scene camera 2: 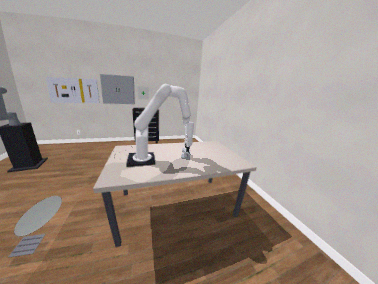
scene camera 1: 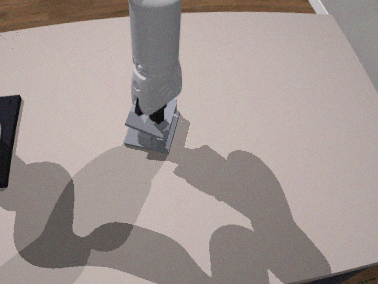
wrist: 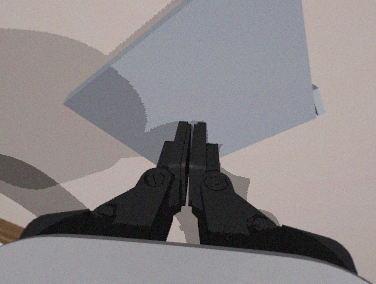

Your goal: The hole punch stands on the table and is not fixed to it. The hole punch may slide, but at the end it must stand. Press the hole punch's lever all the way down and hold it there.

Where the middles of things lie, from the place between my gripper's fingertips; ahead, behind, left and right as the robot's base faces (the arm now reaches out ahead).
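Labels:
With the flat lever (scene camera 1: 142,123) as my reference, I find my gripper 2 cm to the right of it, 1 cm past it and 1 cm above it.

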